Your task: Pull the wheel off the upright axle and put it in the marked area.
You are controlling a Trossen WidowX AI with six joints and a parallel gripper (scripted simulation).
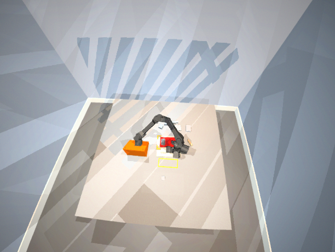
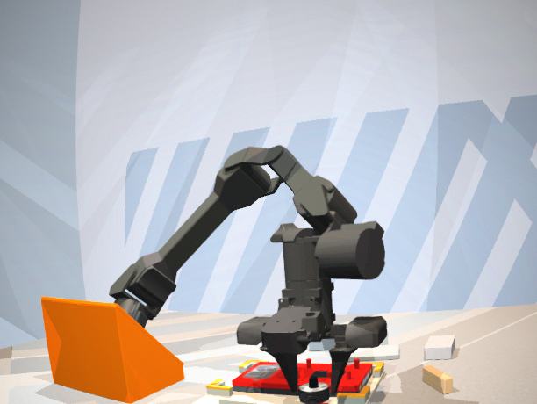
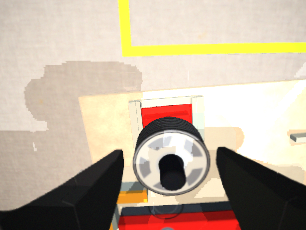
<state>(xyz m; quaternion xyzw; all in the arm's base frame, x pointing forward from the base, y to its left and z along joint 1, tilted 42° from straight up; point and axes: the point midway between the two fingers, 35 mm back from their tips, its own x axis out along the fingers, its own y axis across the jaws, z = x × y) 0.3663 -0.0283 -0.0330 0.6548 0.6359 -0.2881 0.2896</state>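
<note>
Now: the black wheel right at my gripper tip. From my gripper tip the other things lie so: black axle right at my gripper tip; wooden block 150 mm ahead, 130 mm to the left, 30 mm below.
</note>
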